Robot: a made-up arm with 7 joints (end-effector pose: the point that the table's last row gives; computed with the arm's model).
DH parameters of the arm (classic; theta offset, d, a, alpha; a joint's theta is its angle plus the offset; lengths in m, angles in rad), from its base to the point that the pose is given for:
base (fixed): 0 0.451 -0.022 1.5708
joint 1: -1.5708 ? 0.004 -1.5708
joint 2: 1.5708 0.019 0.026 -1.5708
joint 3: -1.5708 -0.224 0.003 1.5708
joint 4: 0 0.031 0.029 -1.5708
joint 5: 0 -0.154 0.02 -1.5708
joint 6: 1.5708 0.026 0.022 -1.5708
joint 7: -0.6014 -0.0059 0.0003 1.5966
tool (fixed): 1.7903 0.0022 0 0
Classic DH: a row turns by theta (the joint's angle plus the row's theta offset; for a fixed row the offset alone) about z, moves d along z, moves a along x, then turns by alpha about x.
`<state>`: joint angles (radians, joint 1 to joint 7).
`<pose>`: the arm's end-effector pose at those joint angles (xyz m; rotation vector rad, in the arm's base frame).
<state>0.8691 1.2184 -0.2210 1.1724 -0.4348 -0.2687 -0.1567</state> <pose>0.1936 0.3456 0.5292 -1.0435 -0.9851 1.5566</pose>
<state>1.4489 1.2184 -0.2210 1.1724 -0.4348 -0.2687 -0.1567</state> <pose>0.1155 0.3456 0.6346 -1.5382 -1.3672 1.2703</pose>
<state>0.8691 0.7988 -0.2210 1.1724 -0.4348 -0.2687 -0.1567</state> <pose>0.2490 0.2832 0.4824 -1.3181 -0.5797 1.4444</pose>
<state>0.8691 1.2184 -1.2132 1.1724 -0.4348 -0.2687 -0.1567</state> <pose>0.1972 0.3030 0.3538 -0.1606 -0.3794 1.4349</pose>
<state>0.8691 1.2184 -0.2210 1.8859 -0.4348 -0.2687 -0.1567</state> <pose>0.1274 0.2341 0.5300 -1.1063 -1.0133 0.7704</pose>
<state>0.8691 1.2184 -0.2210 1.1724 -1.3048 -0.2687 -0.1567</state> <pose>0.2128 0.3383 0.5005 -0.1381 -1.4822 1.4215</pose>
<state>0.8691 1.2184 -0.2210 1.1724 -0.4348 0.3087 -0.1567</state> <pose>0.1928 0.3578 0.5298 -1.0678 -1.1425 2.1393</pose>
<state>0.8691 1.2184 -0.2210 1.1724 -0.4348 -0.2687 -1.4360</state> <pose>0.1941 0.3457 0.5266 -2.0271 -1.7699 0.6470</pose>
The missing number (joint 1, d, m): -0.144
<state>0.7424 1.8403 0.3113 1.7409 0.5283 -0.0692 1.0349</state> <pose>0.0294 0.2717 0.6601 -0.4305 -0.3884 1.3372</pose>
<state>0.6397 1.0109 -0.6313 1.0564 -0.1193 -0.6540 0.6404</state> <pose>0.2339 0.3048 0.3803 -0.1706 0.2801 1.2873</pose>
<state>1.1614 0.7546 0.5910 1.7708 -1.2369 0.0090 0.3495</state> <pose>0.0884 0.2875 0.5990 -1.5444 -1.6928 1.7900</pose>
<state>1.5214 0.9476 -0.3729 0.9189 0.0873 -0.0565 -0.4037</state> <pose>0.1894 0.3545 0.6211 -2.2732 -0.6751 1.4057</pose>
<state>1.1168 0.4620 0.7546 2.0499 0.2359 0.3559 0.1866</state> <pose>0.0718 0.3018 0.5401 -2.5085 -0.1193 0.5173</pose>
